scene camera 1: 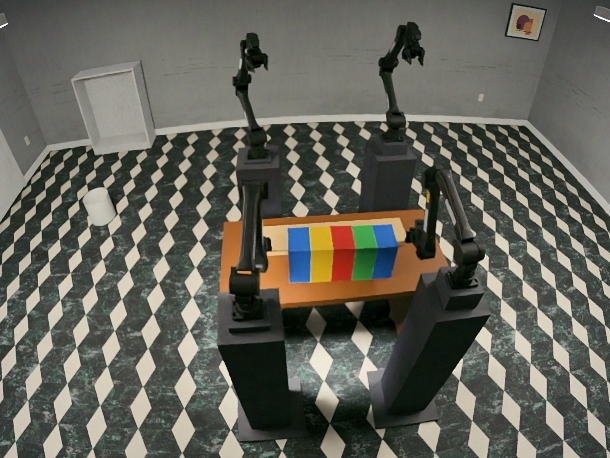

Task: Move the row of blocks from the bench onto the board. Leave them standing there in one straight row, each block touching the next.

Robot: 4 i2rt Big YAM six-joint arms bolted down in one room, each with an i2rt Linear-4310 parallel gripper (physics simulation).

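Observation:
Several blocks stand in one straight row, side by side: a blue block [300, 262], a yellow block [321, 262], a red block [343, 262], a green block [365, 262] and a second blue block [385, 261]. They appear to stand on the orange-brown bench [310, 296], along the front of the pale board [276, 232]. The front left arm's gripper [269, 244] is left of the row, mostly hidden behind its arm. The front right arm's gripper [409, 236] is just right of the row, apart from it; its fingers are unclear. The back left gripper [259, 67] and back right gripper [415, 62] are raised high, away from the blocks.
Dark pedestals carry the arms: front left [255, 380], front right [425, 360], back left [259, 177] and back right [389, 180]. A white bin [99, 206] and an open white cabinet [147, 110] stand at the left. A picture [525, 22] hangs on the back wall.

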